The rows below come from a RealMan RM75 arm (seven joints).
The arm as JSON. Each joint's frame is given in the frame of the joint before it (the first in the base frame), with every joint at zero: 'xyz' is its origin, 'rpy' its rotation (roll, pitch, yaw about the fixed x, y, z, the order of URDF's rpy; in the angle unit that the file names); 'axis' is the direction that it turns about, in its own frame. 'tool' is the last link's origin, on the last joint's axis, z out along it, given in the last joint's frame.
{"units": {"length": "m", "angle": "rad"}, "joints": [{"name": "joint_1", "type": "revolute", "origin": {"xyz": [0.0, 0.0, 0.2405], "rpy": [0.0, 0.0, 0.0]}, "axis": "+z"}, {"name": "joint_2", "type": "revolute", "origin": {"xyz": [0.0, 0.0, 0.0], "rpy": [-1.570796, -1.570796, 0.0]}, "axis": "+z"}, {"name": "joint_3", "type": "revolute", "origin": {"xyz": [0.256, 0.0, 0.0], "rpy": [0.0, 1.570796, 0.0]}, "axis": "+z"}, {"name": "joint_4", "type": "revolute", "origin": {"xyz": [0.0, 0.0, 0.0], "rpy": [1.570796, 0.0, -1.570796]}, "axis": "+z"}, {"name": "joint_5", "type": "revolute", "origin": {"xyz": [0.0, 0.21, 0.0], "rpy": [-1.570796, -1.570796, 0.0]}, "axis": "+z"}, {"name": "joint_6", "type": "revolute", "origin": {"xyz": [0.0, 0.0, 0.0], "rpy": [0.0, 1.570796, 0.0]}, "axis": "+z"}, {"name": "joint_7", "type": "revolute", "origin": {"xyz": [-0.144, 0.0, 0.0], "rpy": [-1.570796, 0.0, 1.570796]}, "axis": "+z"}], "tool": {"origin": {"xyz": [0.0, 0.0, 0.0], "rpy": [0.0, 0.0, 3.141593]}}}
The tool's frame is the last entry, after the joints.
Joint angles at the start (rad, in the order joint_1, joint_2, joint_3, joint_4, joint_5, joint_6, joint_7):
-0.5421, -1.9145, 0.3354, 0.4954, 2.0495, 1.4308, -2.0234
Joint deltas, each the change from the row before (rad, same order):
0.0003, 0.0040, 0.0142, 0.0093, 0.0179, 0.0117, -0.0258
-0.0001, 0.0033, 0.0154, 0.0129, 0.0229, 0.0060, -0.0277
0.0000, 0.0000, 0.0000, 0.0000, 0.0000, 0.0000, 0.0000
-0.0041, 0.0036, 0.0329, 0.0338, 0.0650, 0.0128, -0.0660
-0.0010, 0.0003, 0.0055, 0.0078, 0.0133, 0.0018, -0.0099
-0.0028, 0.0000, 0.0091, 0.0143, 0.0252, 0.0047, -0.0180
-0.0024, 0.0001, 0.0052, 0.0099, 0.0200, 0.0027, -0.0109
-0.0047, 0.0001, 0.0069, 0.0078, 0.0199, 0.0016, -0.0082
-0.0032, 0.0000, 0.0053, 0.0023, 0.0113, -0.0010, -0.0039
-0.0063, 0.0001, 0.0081, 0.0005, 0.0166, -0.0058, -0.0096
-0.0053, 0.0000, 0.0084, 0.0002, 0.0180, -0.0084, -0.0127
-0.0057, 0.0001, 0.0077, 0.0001, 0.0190, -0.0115, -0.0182
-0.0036, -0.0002, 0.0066, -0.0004, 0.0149, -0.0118, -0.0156
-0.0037, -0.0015, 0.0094, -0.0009, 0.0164, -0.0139, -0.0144
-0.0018, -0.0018, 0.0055, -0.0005, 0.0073, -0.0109, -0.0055
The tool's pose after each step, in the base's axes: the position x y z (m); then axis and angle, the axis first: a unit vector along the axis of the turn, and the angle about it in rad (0 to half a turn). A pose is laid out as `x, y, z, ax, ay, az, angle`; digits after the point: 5 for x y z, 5 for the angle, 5 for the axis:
-0.32645, 0.35452, 0.08214, -0.73867, -0.58279, -0.33871, 2.75927
-0.32713, 0.35344, 0.08224, -0.74022, -0.58955, -0.32326, 2.77071
-0.32713, 0.35344, 0.08224, -0.74022, -0.58955, -0.32326, 2.77071
-0.32831, 0.35137, 0.08124, -0.74363, -0.60576, -0.28295, 2.79461
-0.32861, 0.35113, 0.08130, -0.74504, -0.60778, -0.27482, 2.79620
-0.32875, 0.35080, 0.08125, -0.74763, -0.61109, -0.26005, 2.80027
-0.32907, 0.35060, 0.08130, -0.74982, -0.61305, -0.24887, 2.80145
-0.32874, 0.35103, 0.08081, -0.75323, -0.61356, -0.23704, 2.80338
-0.32860, 0.35140, 0.07999, -0.75520, -0.61391, -0.22977, 2.80464
-0.32837, 0.35259, 0.07841, -0.75644, -0.61616, -0.21942, 2.80556
-0.32890, 0.35354, 0.07678, -0.75626, -0.62019, -0.20842, 2.80445
-0.32976, 0.35485, 0.07542, -0.75408, -0.62631, -0.19771, 2.80073
-0.33098, 0.35576, 0.07426, -0.75147, -0.63206, -0.18920, 2.79556
-0.33228, 0.35655, 0.07215, -0.74957, -0.63729, -0.17889, 2.79021
-0.33306, 0.35725, 0.07078, -0.74895, -0.63940, -0.17389, 2.78447

